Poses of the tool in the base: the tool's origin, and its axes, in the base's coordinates. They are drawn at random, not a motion.
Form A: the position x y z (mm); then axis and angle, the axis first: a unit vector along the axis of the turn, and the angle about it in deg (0 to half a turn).
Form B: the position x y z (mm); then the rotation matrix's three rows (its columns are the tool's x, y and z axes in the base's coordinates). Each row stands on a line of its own. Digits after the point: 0 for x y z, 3 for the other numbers.
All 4 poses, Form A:
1: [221 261 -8 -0.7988 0.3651 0.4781 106.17]
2: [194 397 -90 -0.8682 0.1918 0.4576 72.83]
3: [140 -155 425 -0.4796 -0.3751 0.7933 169.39]
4: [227 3 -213 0.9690 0.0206 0.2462 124.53]
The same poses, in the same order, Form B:
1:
221 261 -8
0.537 -0.832 -0.138
0.086 -0.108 0.990
-0.839 -0.544 0.014

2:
194 397 -90
0.826 -0.555 -0.097
0.320 0.321 0.891
-0.463 -0.768 0.443

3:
140 -155 425
-0.527 0.211 -0.823
0.503 -0.704 -0.502
-0.685 -0.678 0.265

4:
227 3 -213
0.904 -0.172 0.391
0.234 -0.566 -0.790
0.357 0.806 -0.472

